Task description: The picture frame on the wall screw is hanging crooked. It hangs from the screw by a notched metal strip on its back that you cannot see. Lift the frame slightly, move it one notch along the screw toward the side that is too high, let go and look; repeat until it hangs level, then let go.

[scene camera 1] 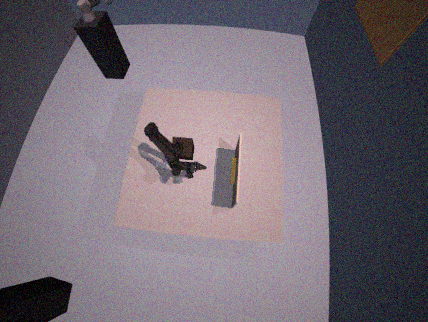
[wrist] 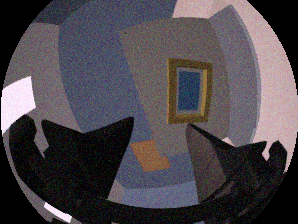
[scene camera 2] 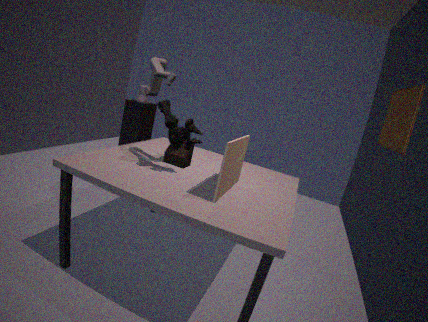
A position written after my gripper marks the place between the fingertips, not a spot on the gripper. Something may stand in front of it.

I see my gripper (wrist: 160,124) and a picture frame (wrist: 190,84).
Scene camera 2 does not show the picture frame, which is hidden by an upright wall panel.
